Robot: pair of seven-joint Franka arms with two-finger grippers.
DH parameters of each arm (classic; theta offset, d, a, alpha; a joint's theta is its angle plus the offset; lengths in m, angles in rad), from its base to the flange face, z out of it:
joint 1: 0 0.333 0 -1.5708
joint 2: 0 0 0 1.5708
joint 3: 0 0.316 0.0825 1.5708
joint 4: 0 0 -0.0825 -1.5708
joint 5: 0 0.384 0 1.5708
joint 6: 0 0 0.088 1.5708
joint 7: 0 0.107 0 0
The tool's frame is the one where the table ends.
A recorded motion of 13 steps. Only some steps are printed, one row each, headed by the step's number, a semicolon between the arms.
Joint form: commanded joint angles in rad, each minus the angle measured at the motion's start. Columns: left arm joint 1, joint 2, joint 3, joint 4, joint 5, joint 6, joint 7; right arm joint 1, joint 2, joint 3, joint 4, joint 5, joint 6, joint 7.
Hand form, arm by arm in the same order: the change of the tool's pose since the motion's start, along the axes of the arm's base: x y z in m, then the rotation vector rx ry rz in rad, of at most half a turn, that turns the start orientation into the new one. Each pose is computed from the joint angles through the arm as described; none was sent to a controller.
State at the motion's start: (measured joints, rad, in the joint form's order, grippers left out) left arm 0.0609 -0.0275 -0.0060 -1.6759 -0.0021 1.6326 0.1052; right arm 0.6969 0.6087 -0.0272 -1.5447 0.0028 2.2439 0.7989
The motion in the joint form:
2: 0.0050 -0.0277 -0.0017 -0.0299 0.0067 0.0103 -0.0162; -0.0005 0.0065 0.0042 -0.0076 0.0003 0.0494 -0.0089
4: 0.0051 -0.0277 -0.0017 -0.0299 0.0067 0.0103 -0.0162; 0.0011 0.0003 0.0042 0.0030 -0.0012 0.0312 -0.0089
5: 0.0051 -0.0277 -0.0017 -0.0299 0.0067 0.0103 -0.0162; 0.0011 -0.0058 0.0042 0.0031 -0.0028 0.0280 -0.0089
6: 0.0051 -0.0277 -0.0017 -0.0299 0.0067 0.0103 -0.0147; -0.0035 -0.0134 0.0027 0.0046 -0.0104 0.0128 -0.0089
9: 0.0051 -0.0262 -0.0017 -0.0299 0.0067 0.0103 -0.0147; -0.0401 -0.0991 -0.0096 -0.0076 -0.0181 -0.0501 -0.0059
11: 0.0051 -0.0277 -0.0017 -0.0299 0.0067 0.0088 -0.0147; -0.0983 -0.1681 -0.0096 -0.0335 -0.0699 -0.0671 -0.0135
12: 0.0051 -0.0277 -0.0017 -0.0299 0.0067 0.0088 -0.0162; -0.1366 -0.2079 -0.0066 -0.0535 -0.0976 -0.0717 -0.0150
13: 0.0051 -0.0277 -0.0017 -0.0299 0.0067 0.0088 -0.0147; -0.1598 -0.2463 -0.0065 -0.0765 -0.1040 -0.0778 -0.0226
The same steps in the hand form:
2: -0.0080 0.0020 0.0018 0.0076 -0.0077 0.0190; 0.0008 0.0034 -0.0033 0.0231 -0.0265 0.0121
4: -0.0080 0.0020 0.0018 0.0076 -0.0077 0.0191; 0.0008 0.0049 0.0042 0.0214 -0.0260 0.0145
5: -0.0080 0.0020 0.0018 0.0076 -0.0077 0.0191; 0.0007 0.0048 0.0083 0.0223 -0.0291 0.0153
6: -0.0080 0.0020 0.0018 0.0076 -0.0077 0.0176; 0.0027 0.0008 0.0129 0.0129 -0.0288 0.0135
9: -0.0076 0.0020 0.0010 0.0075 -0.0062 0.0176; 0.0158 -0.0319 0.0618 0.0100 -0.0442 -0.0344
11: -0.0081 0.0020 0.0016 0.0075 -0.0062 0.0176; 0.0316 -0.0732 0.0959 -0.0132 -0.0911 -0.0622
12: -0.0081 0.0020 0.0016 0.0075 -0.0062 0.0191; 0.0391 -0.0991 0.1133 -0.0254 -0.1160 -0.0849
13: -0.0081 0.0020 0.0016 0.0075 -0.0062 0.0176; 0.0402 -0.1173 0.1276 -0.0269 -0.1264 -0.0989

